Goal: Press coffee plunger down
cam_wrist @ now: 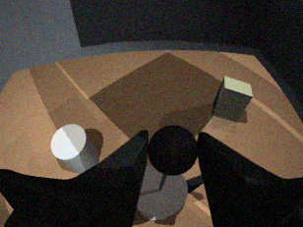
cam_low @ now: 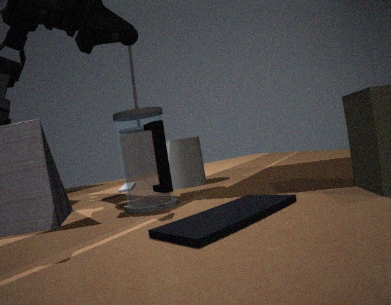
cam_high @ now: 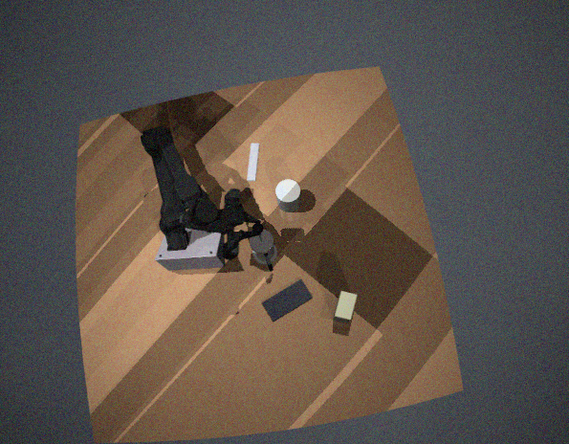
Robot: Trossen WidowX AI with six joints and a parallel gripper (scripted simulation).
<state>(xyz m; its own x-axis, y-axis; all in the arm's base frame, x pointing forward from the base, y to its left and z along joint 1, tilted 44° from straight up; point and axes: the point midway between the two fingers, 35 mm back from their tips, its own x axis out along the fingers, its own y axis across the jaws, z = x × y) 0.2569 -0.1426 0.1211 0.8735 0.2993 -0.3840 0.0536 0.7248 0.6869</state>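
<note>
The coffee press is 10 mm behind my gripper tip, 20 mm to the right of it and 140 mm below it. Also, from my gripper tip: thin grey strip 40 mm behind, 340 mm to the left, 260 mm below; white cylinder 80 mm ahead, 180 mm to the left, 220 mm below.
</note>
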